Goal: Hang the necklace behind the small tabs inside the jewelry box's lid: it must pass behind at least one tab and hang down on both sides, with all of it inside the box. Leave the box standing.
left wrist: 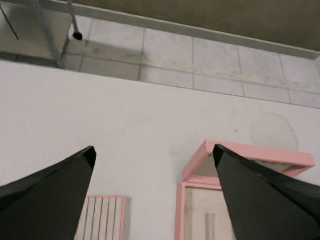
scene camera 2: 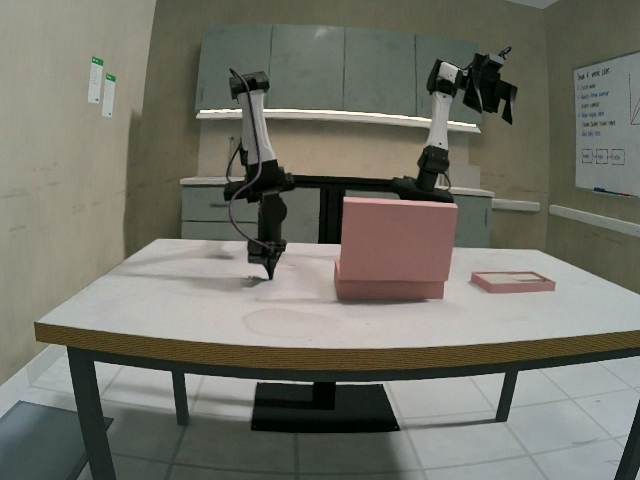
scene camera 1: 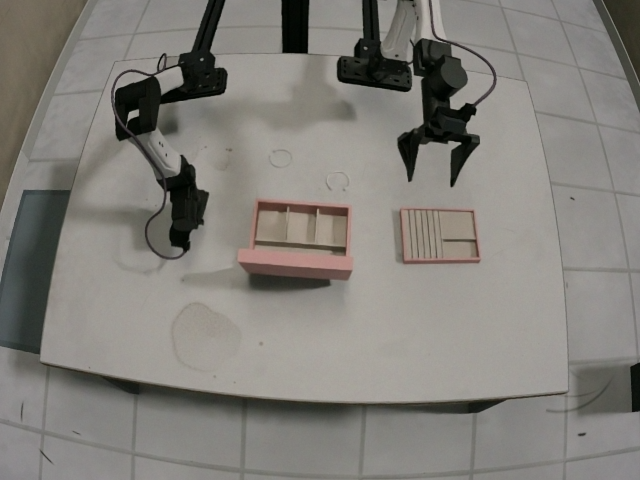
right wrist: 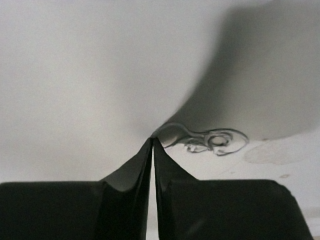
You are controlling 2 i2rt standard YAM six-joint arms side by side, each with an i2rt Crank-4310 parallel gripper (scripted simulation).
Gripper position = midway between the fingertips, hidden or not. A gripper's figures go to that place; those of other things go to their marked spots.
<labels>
My left gripper [scene camera 2: 497, 117]: 130 cm from the lens. My right gripper [scene camera 2: 271, 279]: 138 cm from the lens. A pink jewelry box [scene camera 2: 393, 244]: 116 cm from the lens.
</labels>
